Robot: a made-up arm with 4 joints.
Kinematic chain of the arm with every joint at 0, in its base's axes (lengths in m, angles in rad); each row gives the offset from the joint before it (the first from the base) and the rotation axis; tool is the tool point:
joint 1: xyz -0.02 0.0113 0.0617 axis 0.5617 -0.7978 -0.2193
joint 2: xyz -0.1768 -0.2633 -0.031 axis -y
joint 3: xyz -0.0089 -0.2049 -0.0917 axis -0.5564 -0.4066 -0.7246
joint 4: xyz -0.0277 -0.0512 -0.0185 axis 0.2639 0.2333 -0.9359
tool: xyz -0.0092 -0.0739 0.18
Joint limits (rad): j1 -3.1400..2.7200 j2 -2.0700..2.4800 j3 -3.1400..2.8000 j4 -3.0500..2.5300
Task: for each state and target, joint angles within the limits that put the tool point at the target. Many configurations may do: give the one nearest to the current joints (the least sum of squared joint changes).
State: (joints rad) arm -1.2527 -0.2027 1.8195 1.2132
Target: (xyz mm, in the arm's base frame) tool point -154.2 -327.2 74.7
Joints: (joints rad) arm -0.7728 0.5287 2.4560 1.2436
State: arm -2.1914 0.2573 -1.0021 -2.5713
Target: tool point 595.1 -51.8 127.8
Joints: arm -2.6120 0.1099 -0.7716 -2.1655
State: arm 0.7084 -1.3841 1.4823 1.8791
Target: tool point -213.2 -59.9 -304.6
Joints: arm 1.3280 -1.7891 2.0746 1.7583
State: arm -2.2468 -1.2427 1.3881 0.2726
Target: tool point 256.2 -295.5 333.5
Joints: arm -1.2857 -1.9591 0.7080 0.1240
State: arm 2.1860 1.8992 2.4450 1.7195
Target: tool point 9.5 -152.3 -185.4
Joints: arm 1.9415 2.2630 2.5567 1.7183
